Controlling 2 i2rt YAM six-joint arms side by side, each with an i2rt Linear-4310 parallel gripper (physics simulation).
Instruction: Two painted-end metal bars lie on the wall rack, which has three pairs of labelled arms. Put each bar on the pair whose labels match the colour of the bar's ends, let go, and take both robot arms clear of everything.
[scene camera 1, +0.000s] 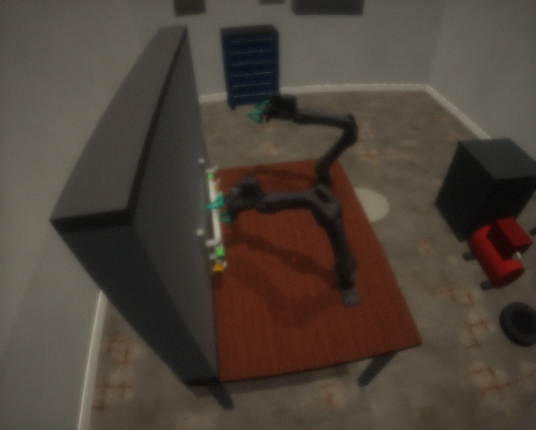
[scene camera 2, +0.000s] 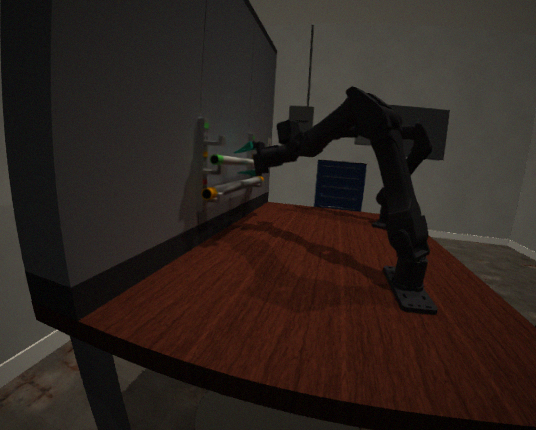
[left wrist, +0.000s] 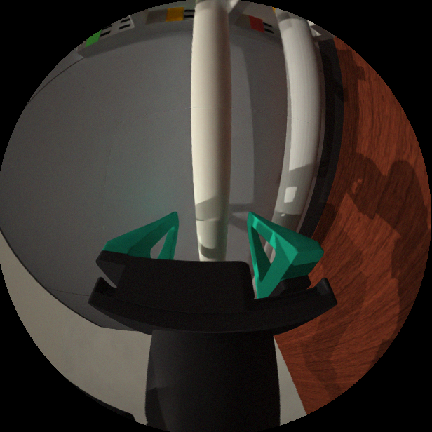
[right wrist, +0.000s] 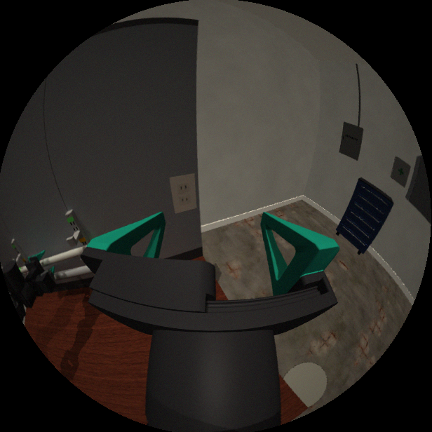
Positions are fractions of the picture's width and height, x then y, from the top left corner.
In view: my left gripper (scene camera 2: 0.44, 0.38) and my right gripper (right wrist: 0.49, 0.50).
My left gripper shows as well in the left wrist view (left wrist: 0.49, 0.50).
